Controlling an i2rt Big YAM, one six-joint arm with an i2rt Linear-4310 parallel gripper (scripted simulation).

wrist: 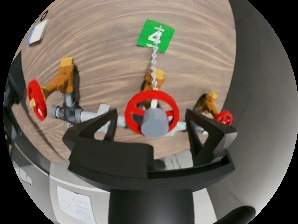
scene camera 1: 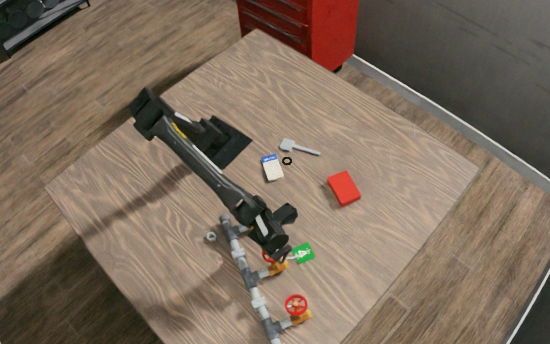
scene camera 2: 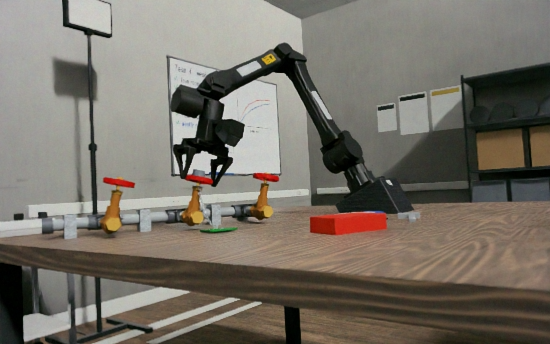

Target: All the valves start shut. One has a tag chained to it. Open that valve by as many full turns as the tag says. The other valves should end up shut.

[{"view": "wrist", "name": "my gripper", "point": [151, 112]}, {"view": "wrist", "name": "valve handwheel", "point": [148, 94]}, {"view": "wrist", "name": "green tag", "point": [149, 33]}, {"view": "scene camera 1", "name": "red block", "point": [343, 187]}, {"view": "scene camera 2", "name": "my gripper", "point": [198, 183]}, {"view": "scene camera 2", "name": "red block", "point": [338, 224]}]
